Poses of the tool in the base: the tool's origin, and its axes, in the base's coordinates. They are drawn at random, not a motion.
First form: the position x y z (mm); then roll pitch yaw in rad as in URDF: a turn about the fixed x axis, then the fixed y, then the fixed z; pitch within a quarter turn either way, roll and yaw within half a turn.
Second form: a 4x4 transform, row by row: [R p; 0 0 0 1], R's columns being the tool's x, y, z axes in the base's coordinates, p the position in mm. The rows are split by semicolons. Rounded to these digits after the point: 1 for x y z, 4 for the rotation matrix.
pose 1, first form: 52.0 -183.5 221.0 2.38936 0.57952 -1.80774
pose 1, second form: -0.1964 -0.7976 -0.5703 52.0; -0.8133 -0.1923 0.5491 -183.5; -0.5476 0.5717 -0.6109 221.0; 0 0 0 1
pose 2, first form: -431.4 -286.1 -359.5 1.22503 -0.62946 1.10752
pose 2, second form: 0.3612 -0.5507 0.7525 -431.4; 0.7231 -0.3440 -0.5989 -286.1; 0.5887 0.7605 0.2740 -359.5; 0 0 0 1
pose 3, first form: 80.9 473.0 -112.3 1.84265 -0.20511 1.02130
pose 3, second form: 0.5113 0.1265 0.8500 80.9; 0.8349 -0.3075 -0.4564 473.0; 0.2037 0.9431 -0.2629 -112.3; 0 0 0 1
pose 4, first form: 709.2 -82.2 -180.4 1.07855 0.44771 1.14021
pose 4, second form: 0.3763 -0.2702 0.8862 709.2; 0.8192 0.5439 -0.1819 -82.2; -0.4329 0.7944 0.4260 -180.4; 0 0 0 1
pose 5, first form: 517.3 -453.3 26.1 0.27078 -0.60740 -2.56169
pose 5, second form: -0.6869 0.6557 0.3135 517.3; -0.4499 -0.7224 0.5251 -453.3; 0.5707 0.2196 0.7912 26.1; 0 0 0 1
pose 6, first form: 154.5 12.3 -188.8 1.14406 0.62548 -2.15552
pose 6, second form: -0.4475 0.0509 -0.8928 154.5; -0.6760 -0.6729 0.3004 12.3; -0.5855 0.7380 0.3355 -188.8; 0 0 0 1
